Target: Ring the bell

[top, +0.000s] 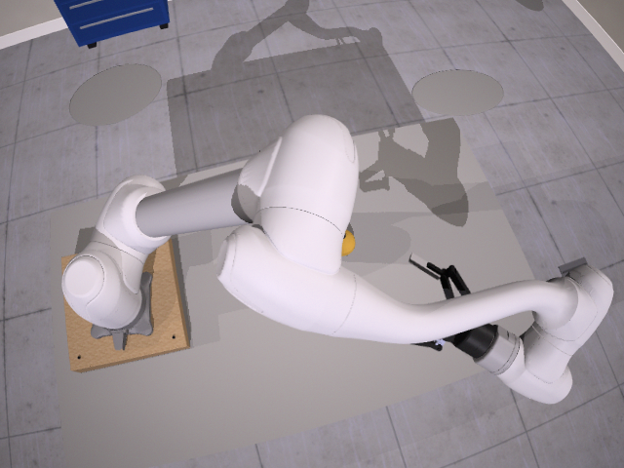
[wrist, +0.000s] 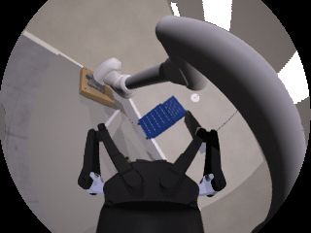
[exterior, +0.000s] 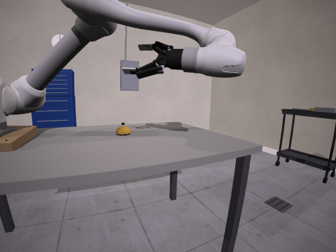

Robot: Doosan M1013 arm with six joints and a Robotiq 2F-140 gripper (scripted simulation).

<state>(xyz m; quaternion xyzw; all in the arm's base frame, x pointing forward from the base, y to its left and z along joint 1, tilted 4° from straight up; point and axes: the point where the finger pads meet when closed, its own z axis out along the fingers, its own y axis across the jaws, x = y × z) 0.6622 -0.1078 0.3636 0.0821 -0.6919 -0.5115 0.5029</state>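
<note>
My hand is 310 mm above the small dark button, 250 mm to the right of it and 40 mm past it. From my hand the other things lie so: yellow dome bell (330 mm below, 250 mm to the left, 40 mm behind).
</note>
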